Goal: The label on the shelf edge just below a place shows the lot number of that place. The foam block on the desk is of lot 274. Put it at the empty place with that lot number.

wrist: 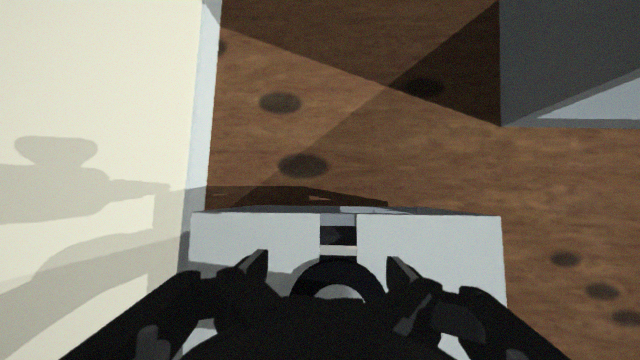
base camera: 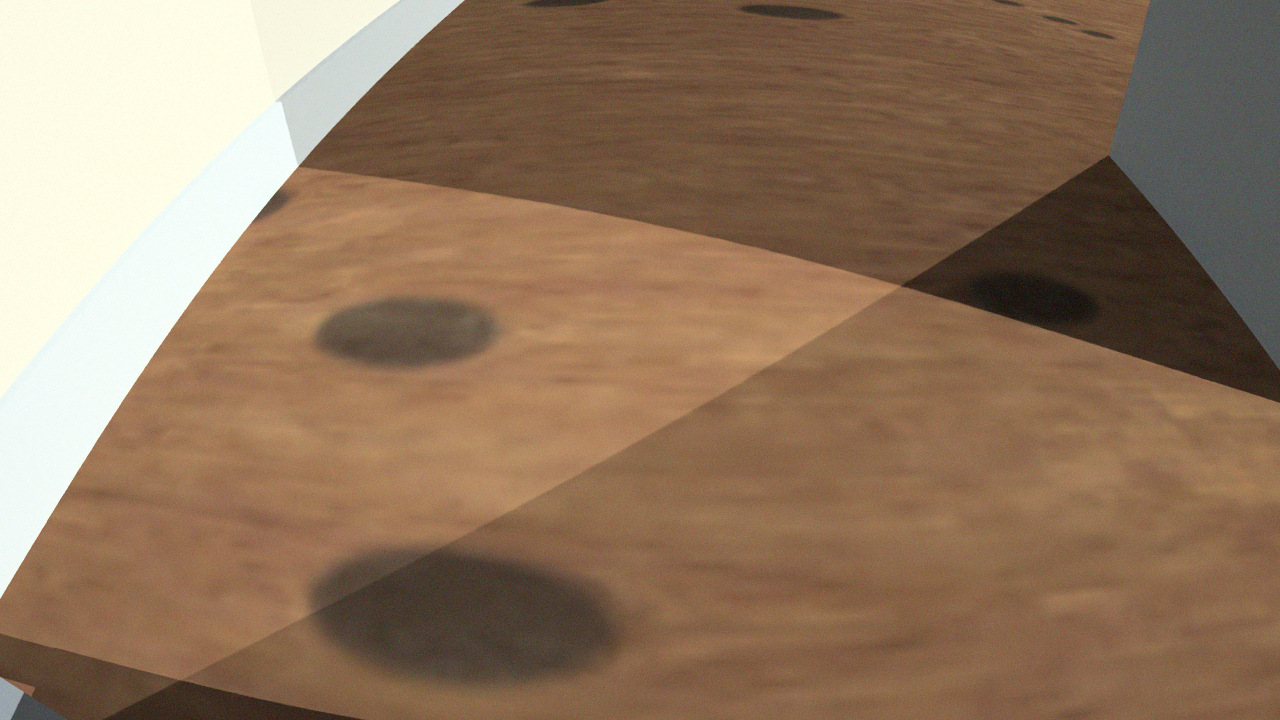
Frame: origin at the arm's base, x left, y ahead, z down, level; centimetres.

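Seen in the pictures: gripper, fingertip midpoint: [wrist: 326, 266].
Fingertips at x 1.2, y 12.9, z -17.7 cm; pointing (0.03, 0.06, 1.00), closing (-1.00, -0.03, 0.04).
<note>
A point is followed by its place in that frame.
My gripper [wrist: 326, 266] @(x 1.2, y 12.9, z -17.7 cm) is open and empty in the wrist view, its two black fingers wide apart above the white top of my own base [wrist: 430, 237] @(x -14.4, y 11.6, z 1.4 cm). The foam block, the desk and the lot labels do not show in either view. The grey end of a shelf unit [base camera: 1208, 134] @(x -56.2, y 69.9, z 27.7 cm) [wrist: 565, 45] @(x -55.6, y 55.3, z 19.8 cm) stands at the upper right in both views, away from the gripper. No place on it can be made out.
A cream wall [base camera: 116, 134] @(x 46.9, y 57.6, z 21.7 cm) [wrist: 100, 75] @(x 47.5, y 41.8, z 4.3 cm) with a pale skirting board [base camera: 161, 259] @(x 45.6, y 55.6, z 33.7 cm) [wrist: 202, 100] @(x 45.8, y 50.5, z 33.4 cm) runs along the left, close beside my base. Brown wooden floor [base camera: 805, 501] @(x -7.4, y 36.7, z 39.7 cm) [wrist: 425, 155] @(x -30.4, y 32.2, z 39.7 cm) with dark round spots and shadows lies between the wall and the shelf unit.
</note>
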